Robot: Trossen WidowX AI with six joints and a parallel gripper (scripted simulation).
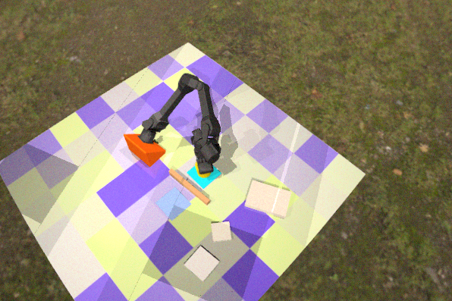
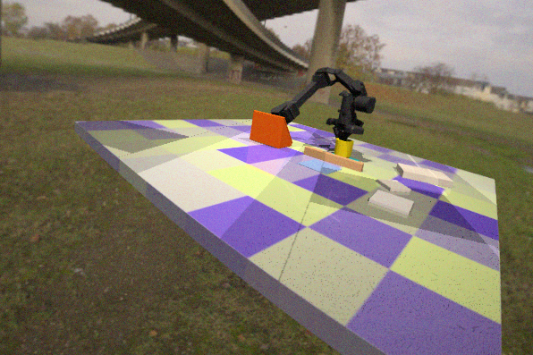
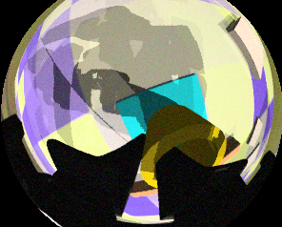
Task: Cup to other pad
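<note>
The cyan pad is 50 mm below my gripper tip, 30 mm ahead of it and 10 mm to the right of it. From my gripper tip the other things lie so: wooden stick 110 mm to the right, 40 mm below, 40 mm ahead.
</note>
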